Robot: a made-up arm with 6 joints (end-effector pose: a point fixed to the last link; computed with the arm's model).
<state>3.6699 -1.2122 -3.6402 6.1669 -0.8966 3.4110</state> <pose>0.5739 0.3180 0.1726 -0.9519 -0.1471 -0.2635 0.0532</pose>
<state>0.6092 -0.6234 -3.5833 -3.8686 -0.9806 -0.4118</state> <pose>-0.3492 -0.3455 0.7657 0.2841 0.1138 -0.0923 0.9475</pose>
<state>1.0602 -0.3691 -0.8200 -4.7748 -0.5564 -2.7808</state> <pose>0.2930 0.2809 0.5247 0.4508 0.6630 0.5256 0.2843</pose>
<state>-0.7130 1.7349 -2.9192 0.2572 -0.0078 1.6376</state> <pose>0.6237 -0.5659 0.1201 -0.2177 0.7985 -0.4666 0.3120</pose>
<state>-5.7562 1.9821 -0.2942 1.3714 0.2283 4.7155</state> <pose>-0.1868 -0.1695 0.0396 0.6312 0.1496 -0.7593 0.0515</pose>
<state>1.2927 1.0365 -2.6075 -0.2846 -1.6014 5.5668</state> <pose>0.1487 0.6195 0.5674 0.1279 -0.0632 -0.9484 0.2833</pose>
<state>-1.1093 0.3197 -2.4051 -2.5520 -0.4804 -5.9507</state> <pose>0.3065 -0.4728 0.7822 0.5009 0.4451 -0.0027 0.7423</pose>
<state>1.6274 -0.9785 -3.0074 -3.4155 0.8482 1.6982</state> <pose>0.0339 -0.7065 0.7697 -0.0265 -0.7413 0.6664 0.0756</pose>
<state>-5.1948 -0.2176 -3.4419 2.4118 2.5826 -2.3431</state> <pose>-0.2299 -0.2685 0.8281 -0.9684 0.1682 0.1594 0.0919</pose>
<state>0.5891 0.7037 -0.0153 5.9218 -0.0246 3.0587</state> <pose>0.0442 0.0637 -0.0105 0.4656 -0.8225 0.0195 0.3260</pose>
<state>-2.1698 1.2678 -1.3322 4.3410 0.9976 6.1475</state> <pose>-0.2979 -0.3689 -0.2050 -0.8705 0.0544 0.4851 0.0623</pose>
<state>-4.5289 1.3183 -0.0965 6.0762 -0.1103 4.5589</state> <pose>-0.0057 -0.0686 -0.0436 0.2218 -0.8194 0.5257 0.0560</pose>
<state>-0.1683 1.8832 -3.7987 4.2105 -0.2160 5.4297</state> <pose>0.7376 -0.0387 0.3130 0.0413 0.6179 0.0728 0.7818</pose>
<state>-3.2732 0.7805 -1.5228 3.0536 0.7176 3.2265</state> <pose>-0.6988 0.0919 0.1366 -0.0367 -0.7449 -0.0161 0.6660</pose>
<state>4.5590 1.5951 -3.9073 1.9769 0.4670 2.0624</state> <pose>-0.1238 -0.6499 0.6137 0.2480 0.2672 -0.2939 0.8836</pose>
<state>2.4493 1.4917 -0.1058 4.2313 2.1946 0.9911</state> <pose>0.1014 0.0609 0.0116 -0.6079 0.5112 0.4080 0.4501</pose>
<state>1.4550 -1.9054 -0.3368 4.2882 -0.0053 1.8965</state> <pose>-0.0684 0.0315 0.5765 -0.3092 -0.3069 -0.7002 0.5656</pose>
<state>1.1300 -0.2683 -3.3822 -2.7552 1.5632 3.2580</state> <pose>-0.1461 -0.3966 0.9347 0.6914 0.4943 -0.3093 0.4266</pose>
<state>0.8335 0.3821 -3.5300 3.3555 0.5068 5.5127</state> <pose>0.0681 0.0813 1.0780 0.1997 -0.1564 0.1337 0.9580</pose>
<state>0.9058 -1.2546 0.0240 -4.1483 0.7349 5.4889</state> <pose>0.1394 0.1894 0.3445 -0.6737 -0.0306 -0.0775 0.7343</pose>
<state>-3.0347 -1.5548 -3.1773 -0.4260 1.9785 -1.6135</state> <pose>0.7539 0.1315 0.3476 0.0081 -0.2795 -0.6233 0.7302</pose>
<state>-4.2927 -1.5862 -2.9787 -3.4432 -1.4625 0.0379</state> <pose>0.2983 -0.5905 0.3861 0.0674 0.1343 0.8291 0.5385</pose>
